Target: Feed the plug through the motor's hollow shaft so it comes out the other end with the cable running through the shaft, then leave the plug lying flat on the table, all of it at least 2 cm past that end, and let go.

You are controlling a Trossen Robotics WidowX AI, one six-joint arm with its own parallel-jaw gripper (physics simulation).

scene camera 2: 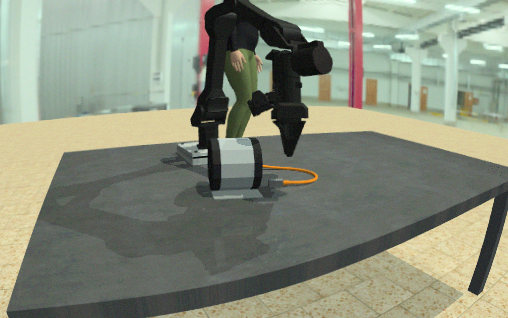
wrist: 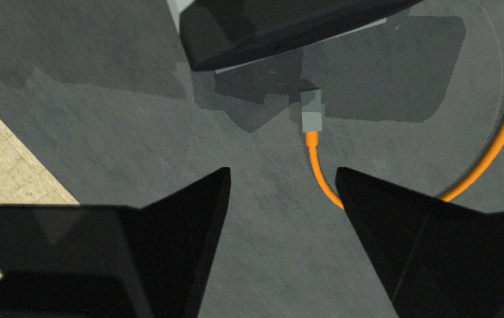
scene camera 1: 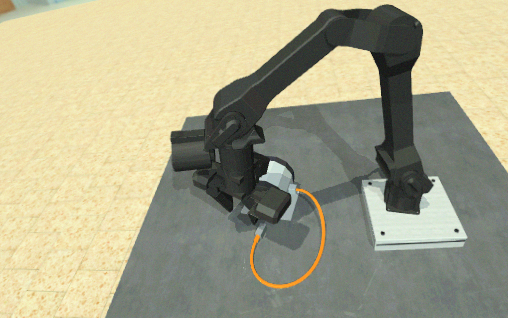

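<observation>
My gripper [scene camera 1: 242, 216] is open, and it holds nothing. Scene camera 2 gives me my gripper [scene camera 2: 288, 155] as well. In the wrist view I see my gripper [wrist: 282, 175] again, together with a grey plug [wrist: 310, 99].
</observation>
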